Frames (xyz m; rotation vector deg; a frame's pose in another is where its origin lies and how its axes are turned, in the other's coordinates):
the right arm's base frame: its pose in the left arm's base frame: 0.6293 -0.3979 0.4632 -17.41 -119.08 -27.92
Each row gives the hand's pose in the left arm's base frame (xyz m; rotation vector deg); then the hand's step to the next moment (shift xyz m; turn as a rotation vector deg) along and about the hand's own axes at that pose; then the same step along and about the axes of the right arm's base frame.
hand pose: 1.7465 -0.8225 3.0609 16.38 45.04 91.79
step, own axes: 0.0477 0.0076 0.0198 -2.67 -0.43 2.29
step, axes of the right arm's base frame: 0.0095 0.0460 0.0228 0.56 -0.24 -3.49
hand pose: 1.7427 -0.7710 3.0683 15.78 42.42 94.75
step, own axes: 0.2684 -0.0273 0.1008 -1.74 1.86 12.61
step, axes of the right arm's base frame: -0.0005 0.2628 0.1178 6.44 6.82 -8.80
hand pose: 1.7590 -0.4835 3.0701 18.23 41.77 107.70
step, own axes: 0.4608 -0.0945 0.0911 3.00 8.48 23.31
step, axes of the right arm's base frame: 0.0172 0.3817 0.2891 17.38 14.41 -10.70
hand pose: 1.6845 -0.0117 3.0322 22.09 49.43 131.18
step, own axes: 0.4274 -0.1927 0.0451 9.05 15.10 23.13
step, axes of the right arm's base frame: 0.0501 0.2715 0.3816 25.30 12.49 -6.97
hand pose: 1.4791 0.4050 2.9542 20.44 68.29 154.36
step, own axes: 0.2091 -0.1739 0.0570 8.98 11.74 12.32
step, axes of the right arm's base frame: 0.0424 0.1030 0.2546 18.51 4.47 -2.77
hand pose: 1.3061 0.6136 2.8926 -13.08 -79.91 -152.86
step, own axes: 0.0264 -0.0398 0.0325 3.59 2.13 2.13
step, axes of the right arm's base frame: 0.0096 0.0289 0.0491 4.63 -0.04 0.73
